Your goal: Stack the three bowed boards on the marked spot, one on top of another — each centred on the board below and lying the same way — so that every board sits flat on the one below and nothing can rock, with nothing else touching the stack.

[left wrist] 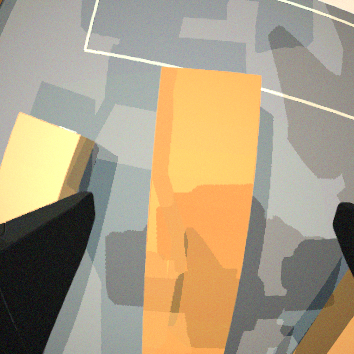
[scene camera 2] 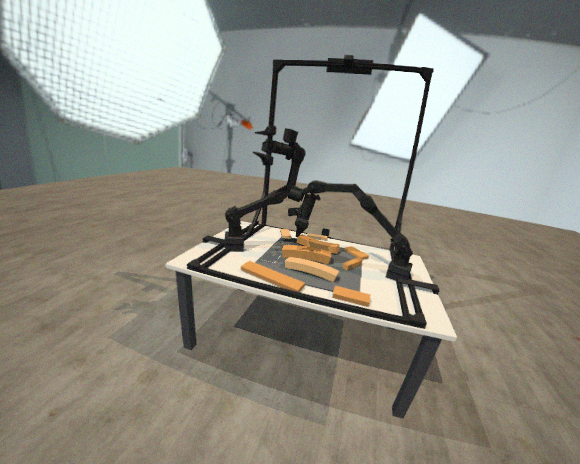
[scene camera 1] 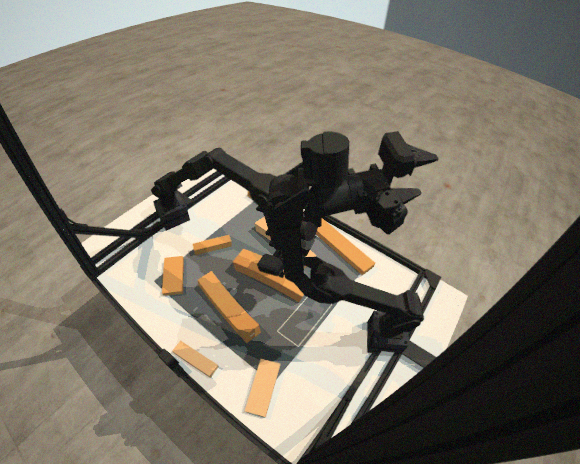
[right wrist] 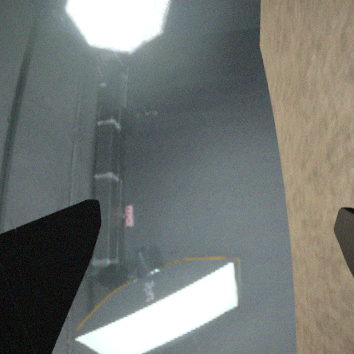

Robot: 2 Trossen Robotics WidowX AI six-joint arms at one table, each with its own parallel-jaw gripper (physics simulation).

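Places are measured from the left arm's base along level axes (x ahead, y left, z up), in metres.
Pixels of known places: left gripper, fingertip midpoint: [left wrist: 218,209] [scene camera 2: 297,234]; right gripper, fingertip midpoint: [scene camera 2: 253,142] [scene camera 1: 428,175] [right wrist: 221,216]; left arm's base, link origin: [scene camera 2: 401,263] [scene camera 1: 169,203]; right arm's base, link origin: [scene camera 2: 234,234] [scene camera 1: 391,327].
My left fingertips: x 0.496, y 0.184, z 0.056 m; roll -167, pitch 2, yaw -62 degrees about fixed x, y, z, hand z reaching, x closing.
Note:
For each thing: its middle in the pictures, then the offset to it from my left fingertips.
- long straight board, body centre: [scene camera 1: 338,243] [scene camera 2: 271,276] dy +0.255, dx -0.045, dz -0.115 m
- block, body centre: [scene camera 2: 351,296] dy +0.159, dx -0.376, dz -0.116 m
The marked spot is a thin white outline [scene camera 1: 289,338] [left wrist: 125,57] on the grey mat. Three bowed boards lie on the mat: a middle one [scene camera 1: 250,261] [scene camera 2: 306,254] [left wrist: 215,130], a pale one [scene camera 2: 310,268] [left wrist: 35,165] and another [scene camera 1: 220,296] [scene camera 2: 317,243]. In the left wrist view the middle board's end overlaps the outline's near line. My left gripper [scene camera 2: 299,233] [left wrist: 218,209] is open above the middle board, with fingers on either side in that view; the arm hides its fingertips in scene camera 1. My right gripper [scene camera 1: 427,175] [scene camera 2: 256,143] [right wrist: 221,216] is open, raised high and empty.
A long straight board [scene camera 1: 345,245] [scene camera 2: 272,276] lies by the table edge. Short blocks lie around the mat: one [scene camera 1: 173,275], a second [scene camera 1: 212,244], a third [scene camera 1: 195,358] and a fourth [scene camera 1: 262,387]. Another block [scene camera 2: 351,295] lies near the frame rail. The arms cross above the table.

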